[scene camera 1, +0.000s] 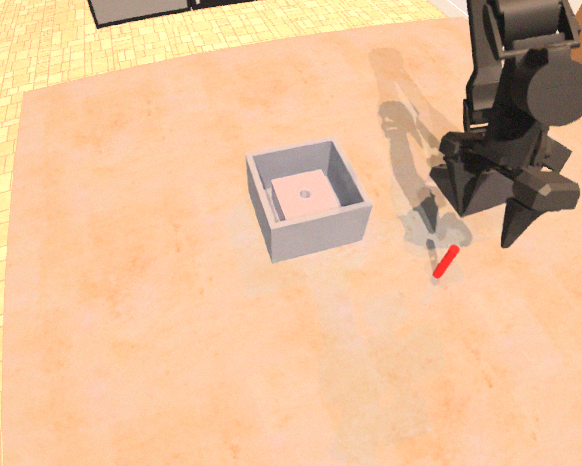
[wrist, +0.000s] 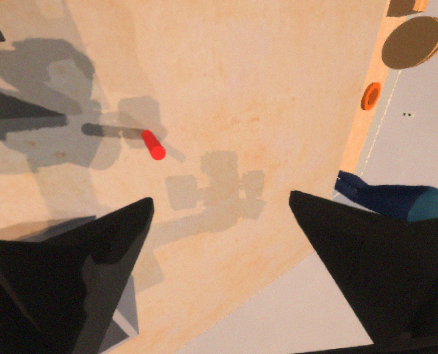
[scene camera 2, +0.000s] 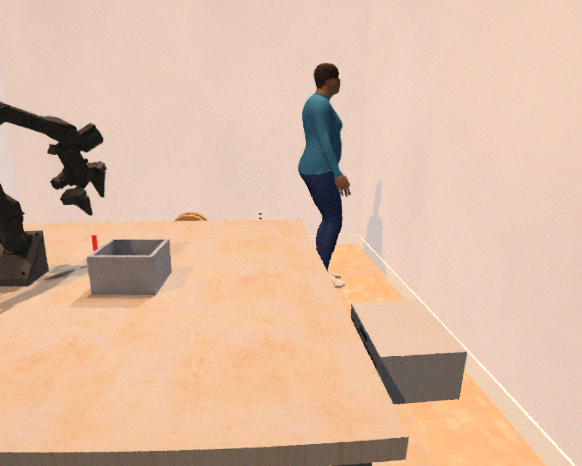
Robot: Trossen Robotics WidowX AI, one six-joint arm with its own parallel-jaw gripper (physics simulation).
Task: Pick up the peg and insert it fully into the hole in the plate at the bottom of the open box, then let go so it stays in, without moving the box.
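Places are measured from the arm's base along level axes (x left, y back, z up), in metres.
Where they show: gripper, fingertip midpoint: [scene camera 1: 481,228] [wrist: 222,200] [scene camera 2: 97,205]; arm's base, link origin: [scene camera 2: 18,244].
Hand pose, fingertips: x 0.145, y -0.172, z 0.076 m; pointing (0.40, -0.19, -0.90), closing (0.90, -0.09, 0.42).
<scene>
Each offset is from my fingertips to the top centre of the thing. "spot": to the spot under its first point.
The red peg @(dx -0.022, dy +0.011, dz -0.087 m) [scene camera 1: 446,261] [scene camera 2: 94,243] [wrist: 152,145] stands upright on the table, apart from the box. The open grey box @(dx -0.205, dy -0.159, dz -0.069 m) [scene camera 1: 322,235] [scene camera 2: 122,275] [wrist: 131,305] sits on the table; a corner of it shows at the lower left of the wrist view. A pale pink plate @(dx -0.205, dy -0.159, dz -0.106 m) [scene camera 1: 290,205] with a small round hole @(spot: dx -0.213, dy -0.154, dz -0.121 m) [scene camera 1: 305,194] lies at its bottom; the hole looks empty. My gripper [scene camera 1: 484,230] [scene camera 2: 97,205] [wrist: 222,200] is open and empty, well above the table. In the wrist view the peg is ahead of and left of the gap between the fingertips.
The arm's dark base [scene camera 2: 34,257] stands on the table beyond the peg from the box. A person [scene camera 2: 322,135] [wrist: 385,200] stands beyond the table's edge. A grey block [scene camera 2: 422,330] is on the floor beside the table. A brown disc [wrist: 411,42] shows past the table.
</scene>
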